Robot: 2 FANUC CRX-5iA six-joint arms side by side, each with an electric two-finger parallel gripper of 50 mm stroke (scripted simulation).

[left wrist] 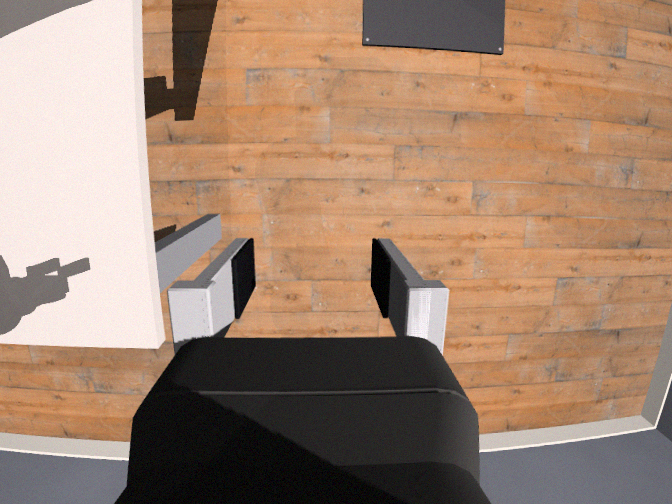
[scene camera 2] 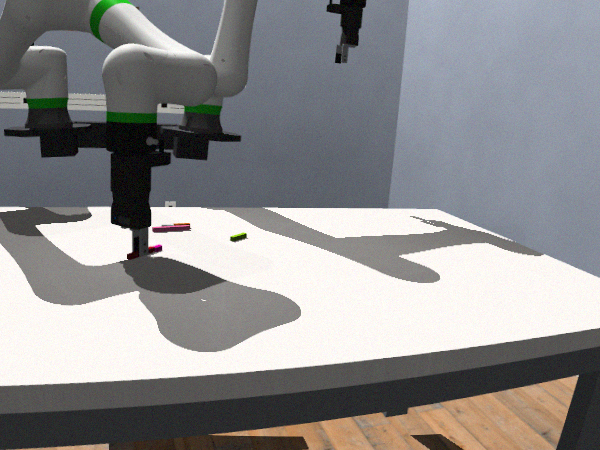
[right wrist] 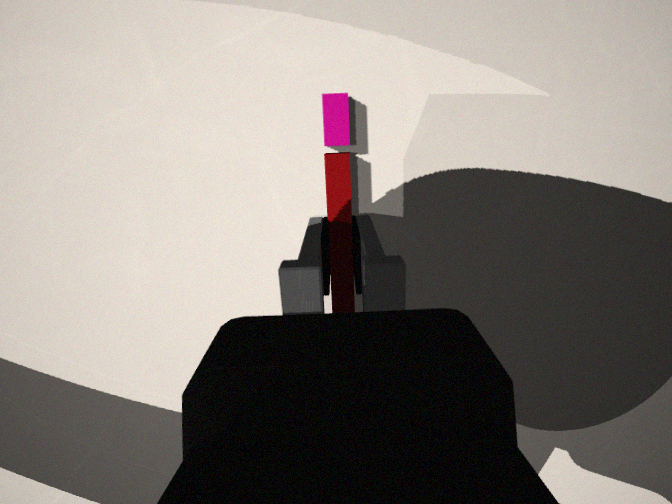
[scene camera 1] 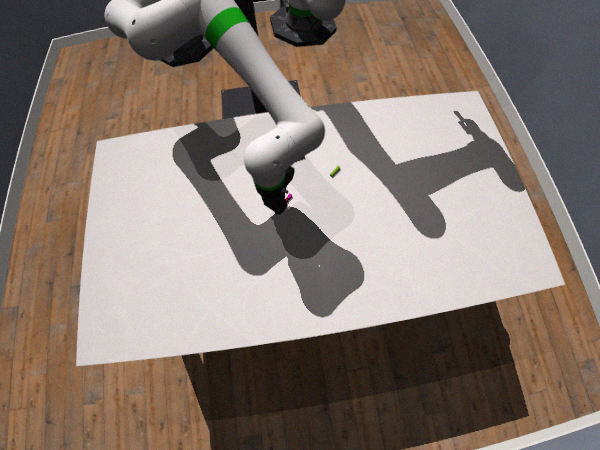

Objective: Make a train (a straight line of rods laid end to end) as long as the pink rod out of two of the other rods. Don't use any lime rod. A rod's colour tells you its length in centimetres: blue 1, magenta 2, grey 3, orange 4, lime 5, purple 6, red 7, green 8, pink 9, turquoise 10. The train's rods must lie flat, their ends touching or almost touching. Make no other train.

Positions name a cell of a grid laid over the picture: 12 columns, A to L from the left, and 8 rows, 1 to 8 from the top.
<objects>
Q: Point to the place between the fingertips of my left gripper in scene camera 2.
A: G2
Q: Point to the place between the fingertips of my right gripper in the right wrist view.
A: G4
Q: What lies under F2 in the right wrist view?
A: A magenta rod.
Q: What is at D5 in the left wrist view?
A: My left gripper.
</objects>
